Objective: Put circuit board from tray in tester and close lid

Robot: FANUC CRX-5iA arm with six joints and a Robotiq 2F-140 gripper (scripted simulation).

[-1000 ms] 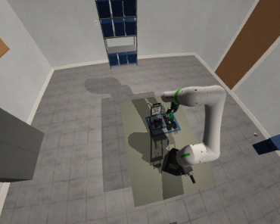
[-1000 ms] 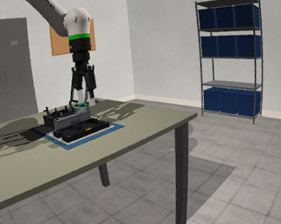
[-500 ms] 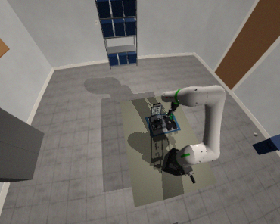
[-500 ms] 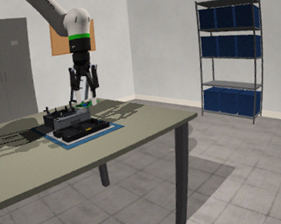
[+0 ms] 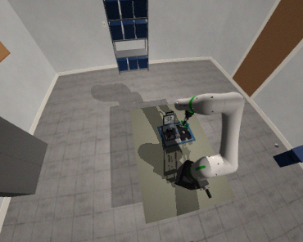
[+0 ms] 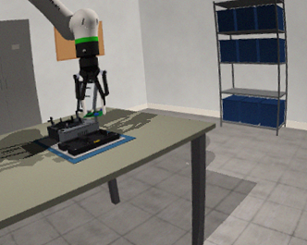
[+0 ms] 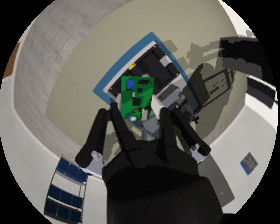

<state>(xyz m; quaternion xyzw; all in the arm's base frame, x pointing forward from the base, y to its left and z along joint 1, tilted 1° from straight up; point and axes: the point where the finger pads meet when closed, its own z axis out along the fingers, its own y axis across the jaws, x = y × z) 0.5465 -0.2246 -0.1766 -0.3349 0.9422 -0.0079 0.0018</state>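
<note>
The green circuit board lies 2 cm below my hand. Also, from my hand: tester lid (17 cm to the left, 9 cm ahead, 4 cm above); tester plate (18 cm to the left, 7 cm below, 3 cm behind).
</note>
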